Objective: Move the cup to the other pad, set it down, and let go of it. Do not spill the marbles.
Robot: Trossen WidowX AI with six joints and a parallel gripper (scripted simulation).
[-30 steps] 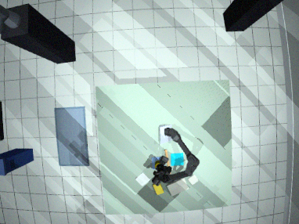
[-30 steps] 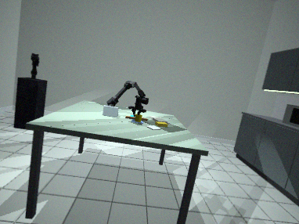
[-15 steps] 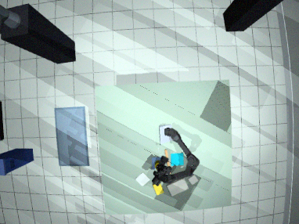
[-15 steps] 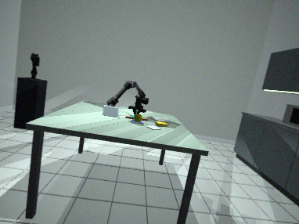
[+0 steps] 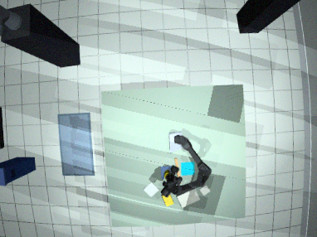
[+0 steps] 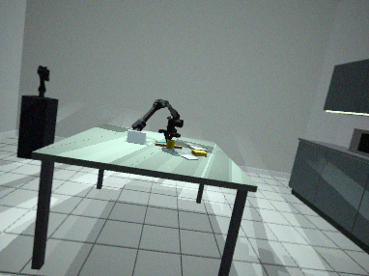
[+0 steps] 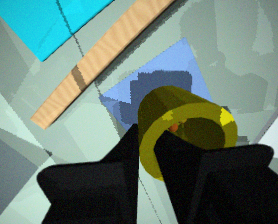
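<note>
My gripper tip is 10 mm short of the cyan pad, 170 mm to the right of it and 60 mm above it. From my gripper tip the other things lie so: yellow cup (20 mm ahead, 20 mm to the right); then wooden strip (20 mm ahead, 70 mm to the left, 50 mm below).
</note>
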